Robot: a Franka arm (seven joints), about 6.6 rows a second.
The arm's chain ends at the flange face. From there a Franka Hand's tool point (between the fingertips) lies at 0.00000 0.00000 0.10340 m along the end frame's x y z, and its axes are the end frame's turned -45 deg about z.
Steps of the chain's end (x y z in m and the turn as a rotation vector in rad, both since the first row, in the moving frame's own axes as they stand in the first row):
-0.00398 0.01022 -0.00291 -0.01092 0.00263 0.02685
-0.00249 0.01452 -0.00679 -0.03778 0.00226 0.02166
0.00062 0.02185 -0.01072 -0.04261 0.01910 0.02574
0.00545 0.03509 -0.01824 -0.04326 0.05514 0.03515
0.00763 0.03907 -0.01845 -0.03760 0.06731 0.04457
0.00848 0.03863 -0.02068 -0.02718 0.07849 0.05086
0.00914 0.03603 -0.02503 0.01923 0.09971 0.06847
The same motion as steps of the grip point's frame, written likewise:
-0.01066 0.00539 -0.00292 -0.00958 -0.00586 0.02685
-0.01466 0.01140 -0.00686 -0.02831 -0.02512 0.02166
-0.01679 0.02038 -0.01083 -0.04364 -0.01662 0.02574
-0.02022 0.03587 -0.01849 -0.06958 0.00840 0.03515
-0.02023 0.04073 -0.01876 -0.07418 0.02101 0.04457
-0.01777 0.04112 -0.02104 -0.07472 0.03628 0.05086
-0.01054 0.03811 -0.02556 -0.05691 0.08410 0.06847

